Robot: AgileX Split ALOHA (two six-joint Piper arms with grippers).
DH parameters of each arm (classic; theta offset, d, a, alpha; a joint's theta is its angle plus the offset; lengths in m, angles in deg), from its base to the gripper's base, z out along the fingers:
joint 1: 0 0.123 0 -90
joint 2: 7.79 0 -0.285 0
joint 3: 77.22 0 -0.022 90
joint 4: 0 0.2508 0 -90
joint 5: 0 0 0.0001 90
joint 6: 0 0.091 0 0
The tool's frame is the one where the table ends.
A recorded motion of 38 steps. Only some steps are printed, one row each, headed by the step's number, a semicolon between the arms.
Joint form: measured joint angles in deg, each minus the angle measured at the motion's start. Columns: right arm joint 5, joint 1, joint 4, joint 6, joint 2, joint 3; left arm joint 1, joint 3, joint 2, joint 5, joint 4, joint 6.
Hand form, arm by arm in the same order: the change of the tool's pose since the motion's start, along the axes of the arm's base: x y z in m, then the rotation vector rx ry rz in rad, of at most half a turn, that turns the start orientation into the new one. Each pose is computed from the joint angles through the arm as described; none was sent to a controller.
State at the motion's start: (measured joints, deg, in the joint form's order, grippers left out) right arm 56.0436 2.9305 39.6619 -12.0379 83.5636 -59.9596; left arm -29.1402 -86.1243 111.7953 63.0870 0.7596 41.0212
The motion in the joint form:
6: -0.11 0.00 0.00 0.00 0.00 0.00; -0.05 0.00 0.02 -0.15 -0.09 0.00
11: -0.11 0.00 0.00 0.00 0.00 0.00; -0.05 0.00 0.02 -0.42 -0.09 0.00
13: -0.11 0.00 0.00 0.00 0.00 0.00; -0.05 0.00 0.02 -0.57 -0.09 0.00
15: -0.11 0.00 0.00 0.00 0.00 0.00; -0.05 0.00 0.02 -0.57 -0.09 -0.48
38: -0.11 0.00 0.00 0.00 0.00 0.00; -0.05 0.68 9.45 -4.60 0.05 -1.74
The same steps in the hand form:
6: 0.0002 -0.0001 0.0000 -0.0003 -0.0015 -0.0012; 0.0000 -0.0005 -0.0001 -0.0024 -0.0013 -0.0003
11: 0.0002 -0.0001 0.0000 -0.0003 -0.0015 -0.0012; 0.0004 -0.0008 -0.0001 -0.0047 -0.0054 -0.0004
13: 0.0002 -0.0001 0.0000 -0.0003 -0.0015 -0.0012; 0.0006 -0.0009 0.0000 -0.0060 -0.0076 -0.0004
15: 0.0002 -0.0001 0.0000 -0.0003 -0.0015 -0.0012; 0.0006 -0.0009 0.0000 -0.0069 -0.0073 0.0079
38: 0.0002 -0.0001 0.0000 -0.0003 -0.0015 -0.0012; 0.0123 -0.0072 -0.0686 0.0455 0.0847 0.0281

